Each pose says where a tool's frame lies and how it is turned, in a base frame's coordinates. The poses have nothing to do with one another.
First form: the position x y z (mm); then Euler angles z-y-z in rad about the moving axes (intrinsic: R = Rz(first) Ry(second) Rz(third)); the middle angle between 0 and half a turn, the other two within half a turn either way.
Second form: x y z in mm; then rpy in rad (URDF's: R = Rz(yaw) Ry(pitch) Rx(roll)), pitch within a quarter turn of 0, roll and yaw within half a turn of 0. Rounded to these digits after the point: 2 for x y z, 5 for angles.
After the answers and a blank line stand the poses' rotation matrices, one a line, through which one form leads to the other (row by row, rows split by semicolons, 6 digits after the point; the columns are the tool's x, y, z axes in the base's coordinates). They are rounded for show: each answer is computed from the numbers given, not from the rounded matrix.
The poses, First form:
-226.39 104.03 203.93 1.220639 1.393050 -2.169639
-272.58 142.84 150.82 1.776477 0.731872 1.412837
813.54 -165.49 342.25 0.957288 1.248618 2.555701
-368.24 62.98 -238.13 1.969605 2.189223 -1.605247
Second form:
-226.39 104.03 203.93 -1.35664 -0.58813 -0.47024
-272.58 142.84 150.82 0.72565 0.10531 -3.05386
813.54 -165.49 342.25 1.02766 -0.91138 2.97327
-368.24 62.98 -238.13 -2.18950 -0.02807 0.41879

0.741676 0.579582 0.337641; -0.376970 -0.056188 0.924519; 0.554806 -0.812975 0.176812
-0.990635 -0.003945 -0.136482; -0.087136 -0.751305 0.654178; -0.105120 0.659944 0.743925
-0.603999 0.580467 0.546117; 0.102639 -0.622869 0.775564; 0.790349 0.524493 0.316634
0.913223 0.256738 -0.316401; 0.406492 -0.520565 0.750850; 0.028065 -0.814308 -0.579754

